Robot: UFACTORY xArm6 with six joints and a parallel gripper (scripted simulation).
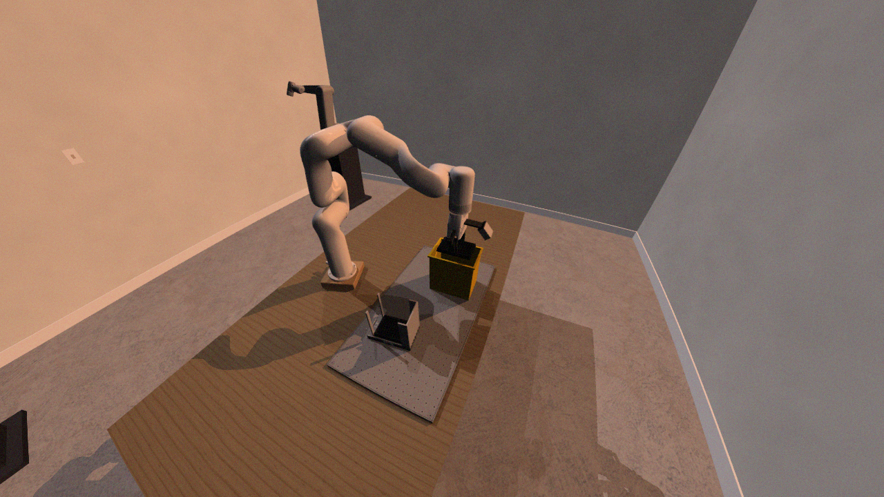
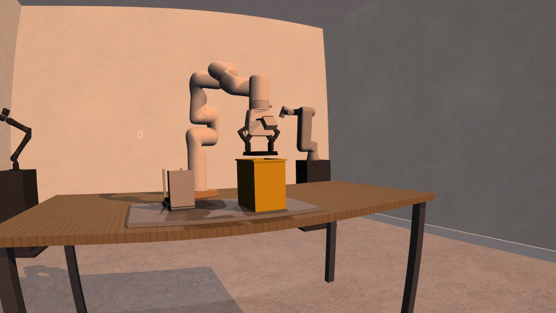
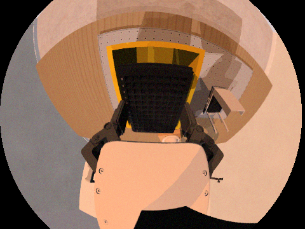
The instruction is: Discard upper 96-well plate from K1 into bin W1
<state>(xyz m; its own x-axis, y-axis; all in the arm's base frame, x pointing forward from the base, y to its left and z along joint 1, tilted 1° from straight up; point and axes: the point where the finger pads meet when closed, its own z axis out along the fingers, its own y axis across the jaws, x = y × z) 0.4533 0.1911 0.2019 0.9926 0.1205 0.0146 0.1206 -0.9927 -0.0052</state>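
My hand is 12 cm above the yellow plastics bin W1.
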